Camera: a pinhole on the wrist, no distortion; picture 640 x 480 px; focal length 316.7 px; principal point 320.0 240.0 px. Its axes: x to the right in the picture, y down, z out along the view. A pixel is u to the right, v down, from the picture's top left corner.
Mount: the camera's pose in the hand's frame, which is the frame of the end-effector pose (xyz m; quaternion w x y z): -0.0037 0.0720 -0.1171 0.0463 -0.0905 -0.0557 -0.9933
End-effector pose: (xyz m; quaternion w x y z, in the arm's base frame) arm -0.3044 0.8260 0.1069 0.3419 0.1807 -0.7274 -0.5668
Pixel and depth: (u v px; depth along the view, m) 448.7 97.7 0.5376
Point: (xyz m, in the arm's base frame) -0.4536 1.3242 0.3497
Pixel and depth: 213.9 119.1 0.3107
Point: -0.4825 0.9121 0.3515
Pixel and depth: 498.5 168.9 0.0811
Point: -0.2452 0.8556 0.1911
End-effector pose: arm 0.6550 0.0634 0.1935 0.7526 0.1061 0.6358 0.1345
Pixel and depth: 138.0 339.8 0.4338
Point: 0.9765 0.1862 -0.0637
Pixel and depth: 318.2 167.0 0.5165
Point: 1.0196 0.3305 0.2684
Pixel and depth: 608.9 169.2 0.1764
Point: 0.7060 0.1308 0.3714
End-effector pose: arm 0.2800 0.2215 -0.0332 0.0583 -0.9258 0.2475 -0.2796
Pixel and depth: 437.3 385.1 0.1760
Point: 0.2972 0.2264 -0.1121
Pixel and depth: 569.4 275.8 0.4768
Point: 0.2888 0.3085 -0.5371
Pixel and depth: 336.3 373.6 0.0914
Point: 0.2569 0.1779 -0.0193
